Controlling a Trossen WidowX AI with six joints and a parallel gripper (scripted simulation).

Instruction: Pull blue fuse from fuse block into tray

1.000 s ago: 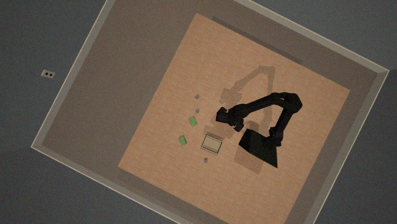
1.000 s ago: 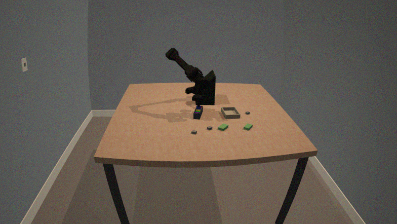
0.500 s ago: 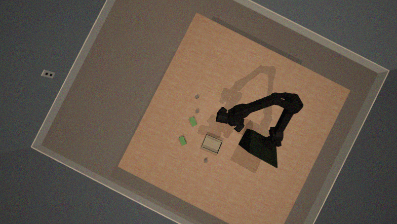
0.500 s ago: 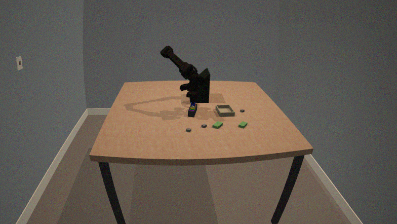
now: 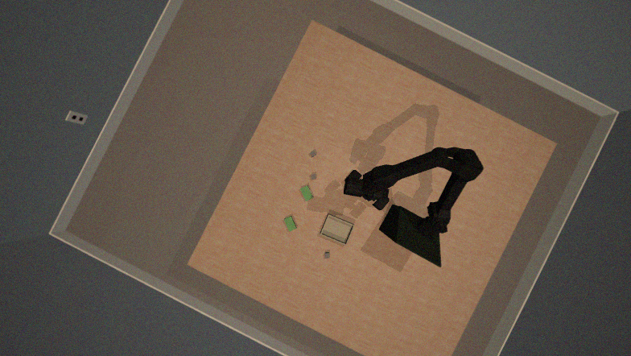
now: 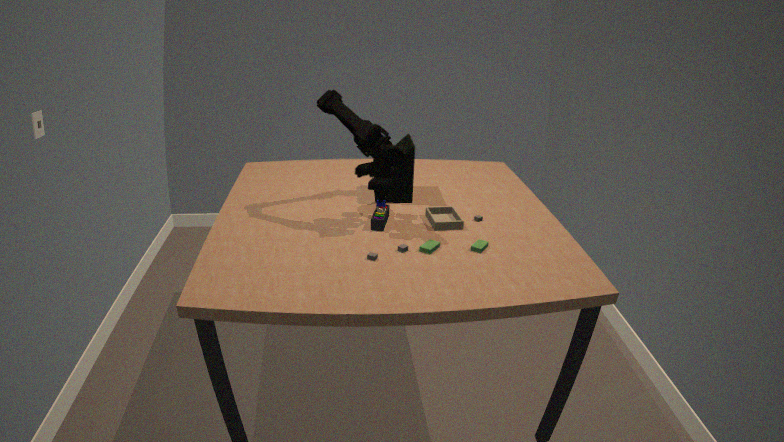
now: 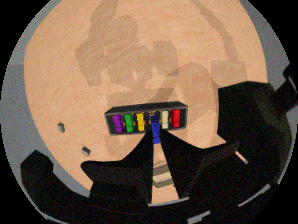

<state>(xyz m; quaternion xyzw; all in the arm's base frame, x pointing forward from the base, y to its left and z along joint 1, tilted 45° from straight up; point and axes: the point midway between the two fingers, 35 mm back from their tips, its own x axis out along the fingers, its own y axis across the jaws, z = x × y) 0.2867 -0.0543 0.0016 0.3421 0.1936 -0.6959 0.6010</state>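
The tray is 10 mm ahead of my gripper tip, 220 mm to the left of it and 70 mm below it. Round my gripper tip: blue fuse 10 mm below.
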